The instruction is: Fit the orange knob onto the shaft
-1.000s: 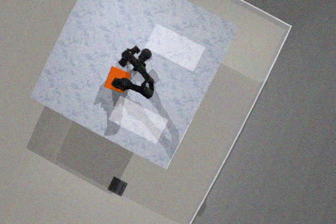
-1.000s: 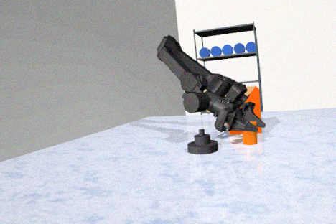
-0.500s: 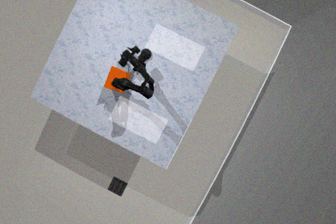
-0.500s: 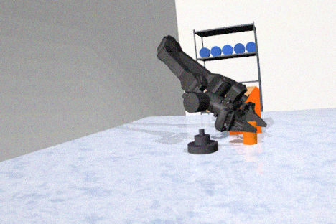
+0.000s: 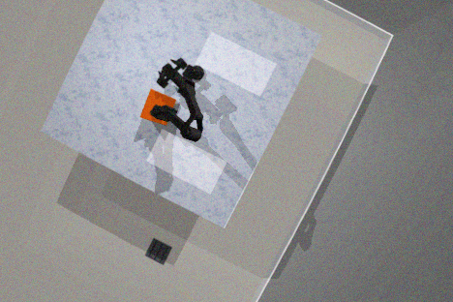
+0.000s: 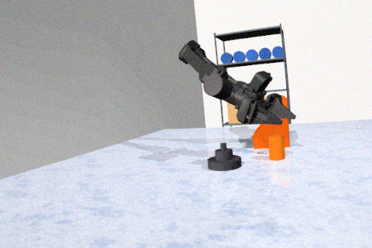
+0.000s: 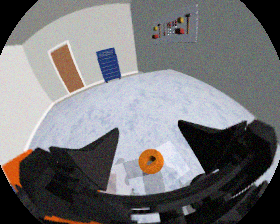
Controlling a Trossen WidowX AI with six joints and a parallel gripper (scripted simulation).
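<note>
My gripper tip is now 10 mm past the orange knob, 40 mm to the left of it and 70 mm above it. The rest, counted from my gripper tip: dark round pedestal 70 mm ahead, 150 mm to the right, 70 mm below.
</note>
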